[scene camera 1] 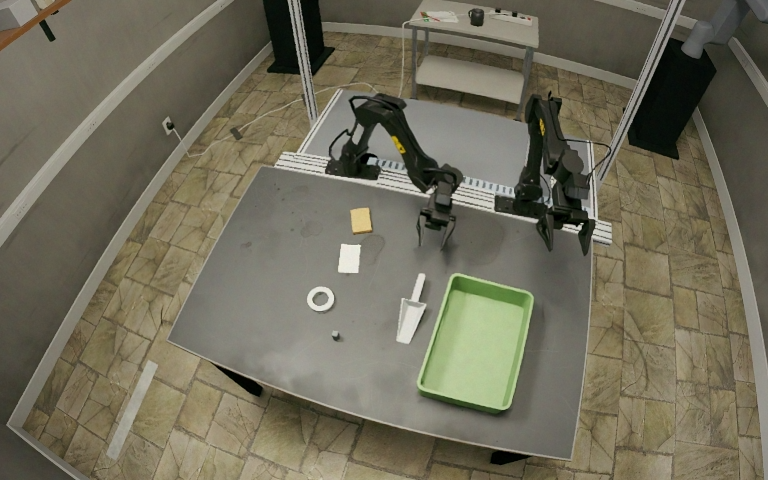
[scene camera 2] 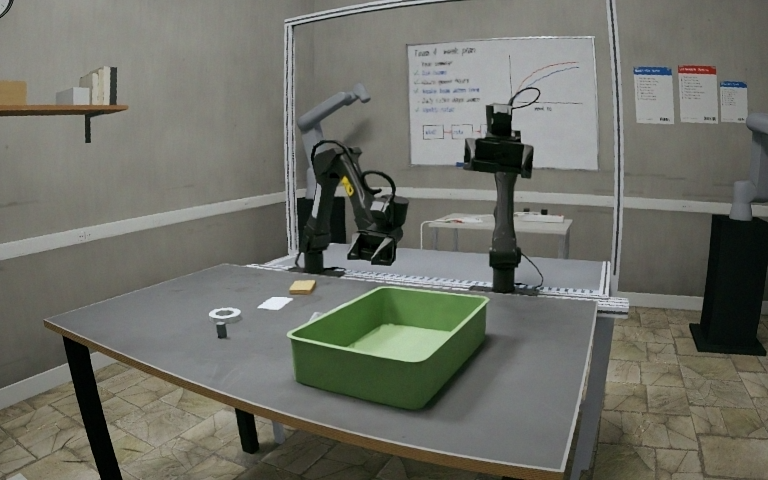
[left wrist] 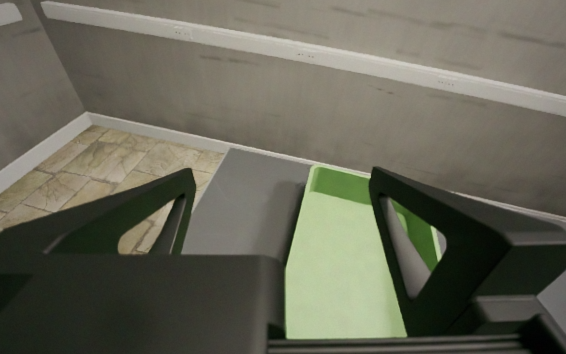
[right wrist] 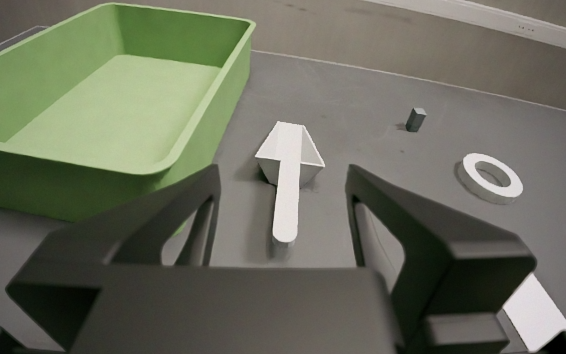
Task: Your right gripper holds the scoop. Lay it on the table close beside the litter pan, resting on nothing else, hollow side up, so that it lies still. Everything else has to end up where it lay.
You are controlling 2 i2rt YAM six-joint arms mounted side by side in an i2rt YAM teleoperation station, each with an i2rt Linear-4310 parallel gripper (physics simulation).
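Frame: origin at the left arm's base, x back, y right, z up, level; metres.
Seen in the pictures: left gripper, between the fingertips: [scene camera 1: 568,252] [scene camera 2: 497,165] [left wrist: 282,177]; right gripper, between the fingertips: [scene camera 1: 430,247] [scene camera 2: 359,259] [right wrist: 283,175]; left arm's base, origin of its link: [scene camera 1: 520,208] [scene camera 2: 503,293]; right arm's base, origin of its link: [scene camera 1: 352,170] [scene camera 2: 314,274].
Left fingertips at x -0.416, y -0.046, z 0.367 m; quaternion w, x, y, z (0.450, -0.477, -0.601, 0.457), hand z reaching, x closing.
Offsets run from my left fingertips to a thing's top centre.
The white scoop {dx -0.040, dy +0.351, dz -0.314 m} [scene camera 1: 410,320] [right wrist: 287,175] lies on the table, hollow side up, a narrow gap to the left of the green litter pan {dx -0.131, dy +0.155, dz -0.264 m} [scene camera 1: 526,333] [right wrist: 202,107]. It touches nothing but the table that I can see. Its handle points toward my right gripper. In scene camera 2 the litter pan [scene camera 2: 362,370] hides most of the scoop [scene camera 2: 316,316]. My right gripper [scene camera 1: 432,247] [right wrist: 283,175] is open and empty, raised behind the handle end, clear of the scoop. My left gripper [scene camera 1: 567,251] [left wrist: 282,177] is open and empty, above the table's back right edge.
In scene camera 1, left of the scoop, are a white ring {dx -0.067, dy +0.618, dz -0.335 m} [scene camera 1: 312,306] [right wrist: 472,178], a small dark grey block {dx -0.170, dy +0.543, dz -0.317 m} [scene camera 1: 335,335] [right wrist: 416,120], a white card {dx +0.092, dy +0.574, dz -0.348 m} [scene camera 1: 349,258] [scene camera 2: 275,303] and a yellow sponge {dx +0.233, dy +0.573, dz -0.334 m} [scene camera 1: 360,220] [scene camera 2: 302,286]. They lie apart on the table.
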